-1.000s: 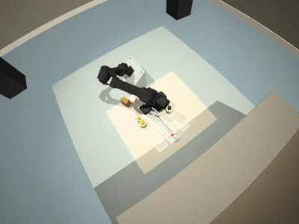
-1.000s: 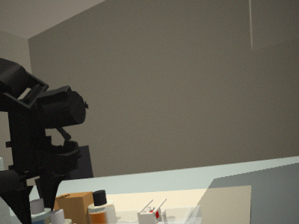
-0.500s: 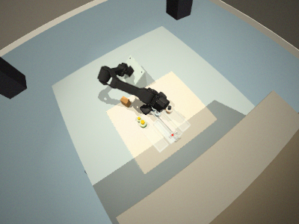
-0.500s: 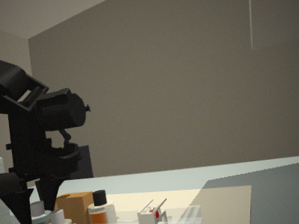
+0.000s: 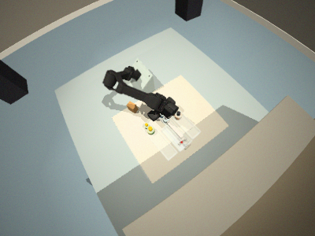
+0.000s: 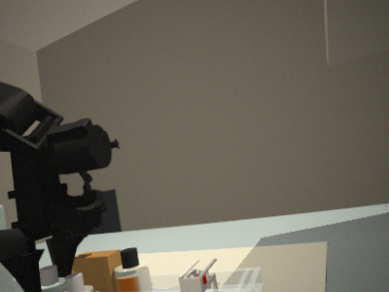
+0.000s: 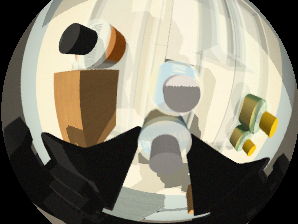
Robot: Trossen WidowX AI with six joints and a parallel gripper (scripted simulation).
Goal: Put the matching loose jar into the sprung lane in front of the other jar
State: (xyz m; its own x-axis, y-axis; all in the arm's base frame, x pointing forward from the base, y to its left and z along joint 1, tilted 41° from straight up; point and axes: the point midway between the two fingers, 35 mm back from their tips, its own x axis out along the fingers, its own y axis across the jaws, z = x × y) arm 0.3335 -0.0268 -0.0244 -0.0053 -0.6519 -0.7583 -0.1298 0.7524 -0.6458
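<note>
The dark-lidded jar lies 9 cm to the left of my gripper tip and 7 cm ahead of it. Round my gripper tip: cream counter (50 cm ahead, 33 cm above, 3 cm to the left); red mark (23 cm ahead, 3 cm above, 1 cm to the right); clear sprung lane (15 cm ahead, 2 cm below, 1 cm to the right).
</note>
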